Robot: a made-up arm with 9 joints. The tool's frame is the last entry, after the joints.
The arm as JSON. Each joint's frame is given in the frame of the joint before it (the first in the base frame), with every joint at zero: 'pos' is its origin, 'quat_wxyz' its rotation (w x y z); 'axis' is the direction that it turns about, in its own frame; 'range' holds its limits. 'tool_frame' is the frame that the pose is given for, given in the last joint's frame.
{
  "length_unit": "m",
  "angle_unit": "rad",
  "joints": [
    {
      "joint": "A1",
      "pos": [
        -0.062,
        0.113,
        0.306
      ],
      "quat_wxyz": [
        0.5,
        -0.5,
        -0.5,
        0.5
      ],
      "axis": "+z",
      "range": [
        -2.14,
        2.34
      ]
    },
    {
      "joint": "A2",
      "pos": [
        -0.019,
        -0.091,
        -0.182
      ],
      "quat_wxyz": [
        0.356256,
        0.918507,
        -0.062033,
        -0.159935
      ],
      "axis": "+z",
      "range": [
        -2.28,
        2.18
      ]
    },
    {
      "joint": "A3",
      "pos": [
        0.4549,
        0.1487,
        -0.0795
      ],
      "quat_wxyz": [
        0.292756,
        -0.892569,
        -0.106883,
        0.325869
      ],
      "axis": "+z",
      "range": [
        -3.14,
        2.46
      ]
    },
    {
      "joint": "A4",
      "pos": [
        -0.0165,
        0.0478,
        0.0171
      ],
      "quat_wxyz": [
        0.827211,
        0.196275,
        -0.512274,
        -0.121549
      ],
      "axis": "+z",
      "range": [
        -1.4,
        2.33
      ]
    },
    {
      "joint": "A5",
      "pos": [
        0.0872,
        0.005,
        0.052
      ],
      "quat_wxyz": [
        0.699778,
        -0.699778,
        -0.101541,
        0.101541
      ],
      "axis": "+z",
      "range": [
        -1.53,
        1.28
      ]
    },
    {
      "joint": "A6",
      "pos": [
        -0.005,
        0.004,
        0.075
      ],
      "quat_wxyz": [
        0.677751,
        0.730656,
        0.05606,
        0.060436
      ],
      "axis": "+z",
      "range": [
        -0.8,
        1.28
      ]
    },
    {
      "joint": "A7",
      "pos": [
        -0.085,
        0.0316,
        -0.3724
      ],
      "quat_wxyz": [
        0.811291,
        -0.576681,
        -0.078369,
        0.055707
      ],
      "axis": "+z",
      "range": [
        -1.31,
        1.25
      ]
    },
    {
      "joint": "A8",
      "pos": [
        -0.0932,
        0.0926,
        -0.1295
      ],
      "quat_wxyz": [
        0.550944,
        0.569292,
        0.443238,
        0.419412
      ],
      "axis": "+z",
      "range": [
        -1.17,
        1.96
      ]
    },
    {
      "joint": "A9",
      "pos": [
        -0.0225,
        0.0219,
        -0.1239
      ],
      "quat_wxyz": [
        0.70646,
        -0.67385,
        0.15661,
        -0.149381
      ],
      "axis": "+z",
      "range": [
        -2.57,
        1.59
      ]
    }
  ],
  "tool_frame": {
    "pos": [
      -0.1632,
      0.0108,
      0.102
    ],
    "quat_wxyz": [
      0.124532,
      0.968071,
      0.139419,
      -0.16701
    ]
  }
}
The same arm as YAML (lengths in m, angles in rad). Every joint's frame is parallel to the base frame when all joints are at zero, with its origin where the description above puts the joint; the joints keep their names.
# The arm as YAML. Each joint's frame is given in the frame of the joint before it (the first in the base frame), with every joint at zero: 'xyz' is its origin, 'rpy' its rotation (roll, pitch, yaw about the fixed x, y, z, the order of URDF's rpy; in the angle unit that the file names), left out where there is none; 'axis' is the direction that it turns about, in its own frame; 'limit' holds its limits. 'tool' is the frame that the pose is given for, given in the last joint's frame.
units:
  length: m
  angle: rad
joints:
  - name: A1
    type: revolute
    origin:
      xyz: [-0.062, 0.113, 0.306]
    axis: [-1.0, 0.0, 0.0]
    limit:
      lower: -2.14
      upper: 2.34
  - name: A2
    type: revolute
    origin:
      xyz: [0.182, -0.019, 0.091]
    axis: [0.695005, -0.338002, 0.634604]
    limit:
      lower: -2.28
      upper: 2.18
  - name: A3
    type: revolute
    origin:
      xyz: [-0.042, 0.455, 0.163]
    axis: [-0.894507, -0.398103, -0.203401]
    limit:
      lower: -3.14
      upper: 2.46
  - name: A4
    type: revolute
    origin:
      xyz: [-0.002, -0.012, -0.052]
    axis: [0.0, -1.0, 0.0]
    limit:
      lower: -1.4
      upper: 2.33
  - name: A5
    type: revolute
    origin:
      xyz: [-0.085, -0.052, 0.02]
    axis: [0.0, 0.0, -1.0]
    limit:
      lower: -1.53
      upper: 1.28
  - name: A6
    type: revolute
    origin:
      xyz: [0.005, 0.004, -0.075]
    axis: [-0.164305, -0.98363, 0.074002]
    limit:
      lower: -0.8
      upper: 1.28
  - name: A7
    type: revolute
    origin:
      xyz: [0.145, 0.35, -0.058]
    axis: [0.135806, -0.418217, -0.898138]
    limit:
      lower: -1.31
      upper: 1.25
  - name: A8
    type: revolute
    origin:
      xyz: [0.088, 0.1299, 0.097]
    axis: [-0.990405, -0.131401, -0.0428]
    limit:
      lower: -1.17
      upper: 1.96
  - name: A9
    type: revolute
    origin:
      xyz: [0.127, -0.0131, -0.005]
    axis: [0.0, 0.0, -1.0]
    limit:
      lower: -2.57
      upper: 1.59
tool:
  origin:
    xyz: [0.029, -0.161, -0.102]
    rpy: [-0.2099, -0.3662, 1.4357]

